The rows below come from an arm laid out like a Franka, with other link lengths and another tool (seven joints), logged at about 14 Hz.
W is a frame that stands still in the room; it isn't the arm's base.
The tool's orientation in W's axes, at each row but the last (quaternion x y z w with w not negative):
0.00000, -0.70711, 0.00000, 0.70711
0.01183, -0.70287, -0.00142, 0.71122
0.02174, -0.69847, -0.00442, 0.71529
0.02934, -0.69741, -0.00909, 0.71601
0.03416, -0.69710, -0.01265, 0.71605
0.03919, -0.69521, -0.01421, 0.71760
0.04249, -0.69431, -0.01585, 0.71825
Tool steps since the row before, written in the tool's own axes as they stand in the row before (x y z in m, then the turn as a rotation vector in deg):
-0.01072, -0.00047, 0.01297, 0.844, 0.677, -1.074
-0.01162, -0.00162, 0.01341, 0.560, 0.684, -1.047
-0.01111, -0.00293, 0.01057, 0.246, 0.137, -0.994
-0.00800, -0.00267, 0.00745, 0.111, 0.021, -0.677
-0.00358, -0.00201, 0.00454, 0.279, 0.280, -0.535
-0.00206, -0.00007, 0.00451, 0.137, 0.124, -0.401
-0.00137, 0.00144, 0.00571, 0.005, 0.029, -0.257
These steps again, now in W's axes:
-0.01297, -0.00047, -0.01072, 1.074, 0.677, 0.844
-0.01352, -0.00160, -0.01149, 1.044, 0.689, 0.561
-0.01076, -0.00278, -0.01096, 0.996, 0.153, 0.228
-0.00759, -0.00245, -0.00794, 0.679, 0.035, 0.095
-0.00458, -0.00191, -0.00359, 0.534, 0.278, 0.283
-0.00457, -0.00008, -0.00192, 0.401, 0.128, 0.134
-0.00580, 0.00132, -0.00106, 0.256, 0.039, -0.001

